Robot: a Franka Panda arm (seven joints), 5 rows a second.
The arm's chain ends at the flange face. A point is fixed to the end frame.
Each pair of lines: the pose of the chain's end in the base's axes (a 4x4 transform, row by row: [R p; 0 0 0 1], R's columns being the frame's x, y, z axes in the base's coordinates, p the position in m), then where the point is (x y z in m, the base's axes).
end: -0.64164, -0.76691, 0.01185, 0.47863; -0.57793, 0.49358, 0.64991, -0.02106; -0.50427, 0.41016, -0.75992, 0.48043; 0, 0, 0, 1
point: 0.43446 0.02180 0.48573
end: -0.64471, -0.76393, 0.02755, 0.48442; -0.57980, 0.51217, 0.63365, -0.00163; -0.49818, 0.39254, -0.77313, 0.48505; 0, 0, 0, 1
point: 0.44078 0.04191 0.48904
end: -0.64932, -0.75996, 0.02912, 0.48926; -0.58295, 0.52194, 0.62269, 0.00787; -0.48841, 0.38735, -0.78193, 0.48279; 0, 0, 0, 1
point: 0.44588 0.05171 0.48629
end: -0.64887, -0.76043, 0.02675, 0.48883; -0.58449, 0.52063, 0.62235, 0.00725; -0.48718, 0.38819, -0.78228, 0.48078; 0, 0, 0, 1
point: 0.44537 0.05100 0.48432
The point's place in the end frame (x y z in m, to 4 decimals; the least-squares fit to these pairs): 0.0009 0.0572 0.0233
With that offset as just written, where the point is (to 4 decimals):
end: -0.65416, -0.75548, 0.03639, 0.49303; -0.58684, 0.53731, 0.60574, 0.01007; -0.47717, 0.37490, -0.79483, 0.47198; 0, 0, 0, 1
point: 0.4501 0.0544 0.4745
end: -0.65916, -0.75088, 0.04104, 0.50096; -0.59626, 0.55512, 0.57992, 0.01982; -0.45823, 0.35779, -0.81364, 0.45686; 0, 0, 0, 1
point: 0.4584 0.0645 0.4580
